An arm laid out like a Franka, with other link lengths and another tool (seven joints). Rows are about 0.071 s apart.
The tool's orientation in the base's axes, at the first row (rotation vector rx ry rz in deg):
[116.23 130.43 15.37]
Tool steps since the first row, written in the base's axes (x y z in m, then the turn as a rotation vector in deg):
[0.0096 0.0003 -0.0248 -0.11 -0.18 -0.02]
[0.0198 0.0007 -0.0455 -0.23 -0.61 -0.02]
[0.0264 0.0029 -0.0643 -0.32 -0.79 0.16]
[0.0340 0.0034 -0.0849 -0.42 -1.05 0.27]
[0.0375 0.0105 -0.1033 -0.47 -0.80 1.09]
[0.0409 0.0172 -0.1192 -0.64 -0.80 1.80]
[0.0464 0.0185 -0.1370 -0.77 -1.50 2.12]
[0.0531 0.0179 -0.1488 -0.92 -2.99 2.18]
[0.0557 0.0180 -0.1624 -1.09 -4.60 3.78]
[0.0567 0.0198 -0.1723 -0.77 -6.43 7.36]
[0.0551 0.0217 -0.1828 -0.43 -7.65 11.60]
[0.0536 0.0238 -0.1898 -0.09 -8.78 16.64]
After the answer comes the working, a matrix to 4 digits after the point.
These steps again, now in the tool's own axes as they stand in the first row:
[-0.0022 0.0049 0.0261 -0.17 -0.13 -0.01]
[-0.0042 0.0111 0.0482 -0.58 -0.29 -0.07]
[-0.0039 0.0143 0.0680 -0.74 -0.37 -0.27]
[-0.0055 0.0180 0.0896 -0.98 -0.47 -0.42]
[0.0001 0.0188 0.1088 -0.68 -0.35 -1.21]
[0.0055 0.0199 0.1255 -0.62 -0.38 -1.94]
[0.0051 0.0222 0.1440 -1.28 -0.52 -2.33]
[0.0030 0.0265 0.1567 -2.73 -0.82 -2.53]
[0.0021 0.0266 0.1706 -4.22 -0.87 -4.25]
[0.0032 0.0259 0.1806 -5.87 -0.09 -7.85]
[0.0047 0.0226 0.1908 -6.88 0.89 -12.05]
[0.0065 0.0201 0.1975 -7.76 2.02 -17.02]

The tool's axes in the first row as the columns of a matrix, in the base's axes (rounded; the answer above uses it unrounded):
[-0.1197 0.9771 0.1759]
[0.9912 0.1076 0.0767]
[0.0561 0.1835 -0.9814]

